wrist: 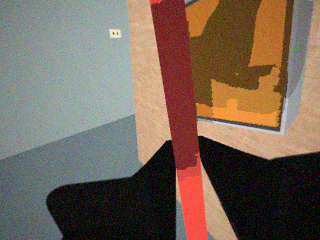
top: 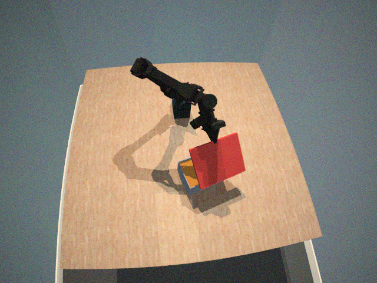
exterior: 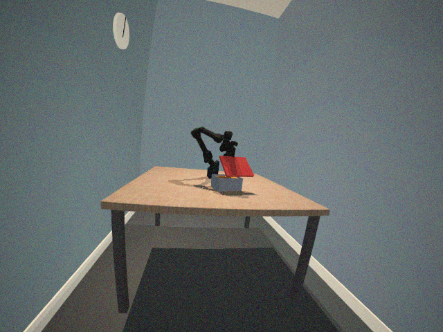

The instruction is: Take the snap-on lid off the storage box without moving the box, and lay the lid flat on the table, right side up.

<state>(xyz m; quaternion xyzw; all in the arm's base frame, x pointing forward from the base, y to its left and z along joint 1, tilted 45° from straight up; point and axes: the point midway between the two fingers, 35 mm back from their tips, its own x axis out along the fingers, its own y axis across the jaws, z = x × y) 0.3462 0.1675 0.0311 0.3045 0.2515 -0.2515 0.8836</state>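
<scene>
Right now my gripper tip is 6 cm short of the red lid, 5 cm above it and 2 cm to the right of it. Round my gripper tip: grey-blue storage box 19 cm below, 5 cm ahead, 4 cm to the right.
</scene>
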